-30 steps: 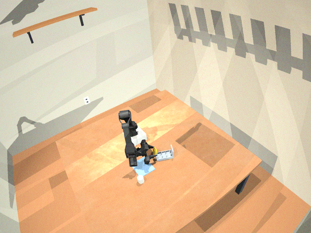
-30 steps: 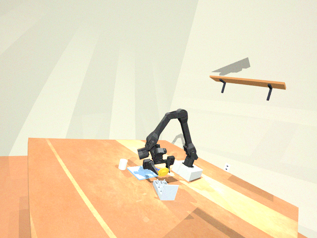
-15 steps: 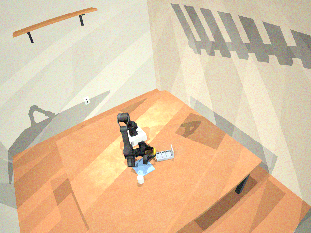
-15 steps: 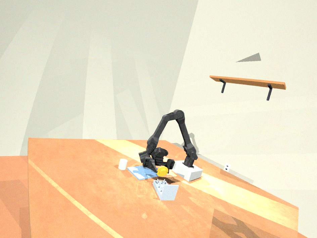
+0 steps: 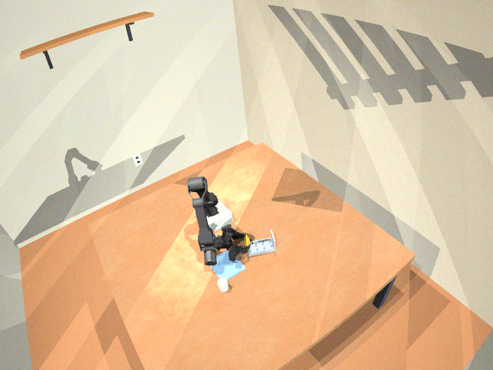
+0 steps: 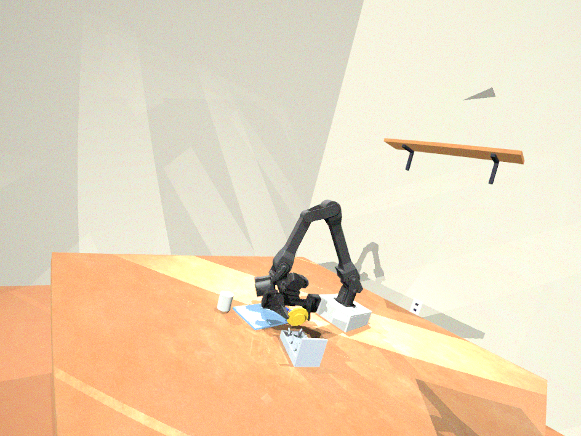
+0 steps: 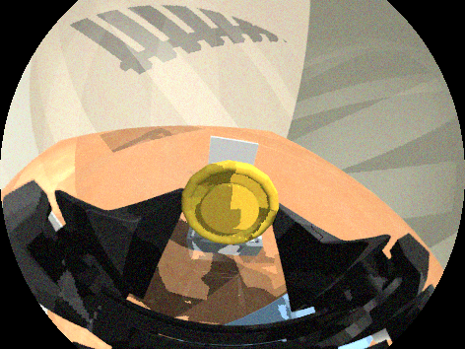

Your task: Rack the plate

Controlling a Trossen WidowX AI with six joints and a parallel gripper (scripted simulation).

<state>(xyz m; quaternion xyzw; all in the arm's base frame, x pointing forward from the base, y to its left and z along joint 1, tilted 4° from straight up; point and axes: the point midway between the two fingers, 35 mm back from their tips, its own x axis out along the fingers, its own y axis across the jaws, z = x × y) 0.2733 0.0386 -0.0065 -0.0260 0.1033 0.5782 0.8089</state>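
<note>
The grey dish rack is 2 cm ahead of my gripper tip, 5 cm to the left of it and 4 cm below it. The rest, counted from my gripper tip: blue spoon 9 cm behind, 16 cm to the right, 6 cm below; then white cup 13 cm ahead, 20 cm to the right, 4 cm below; then yellow plate 1 cm to the right.
</note>
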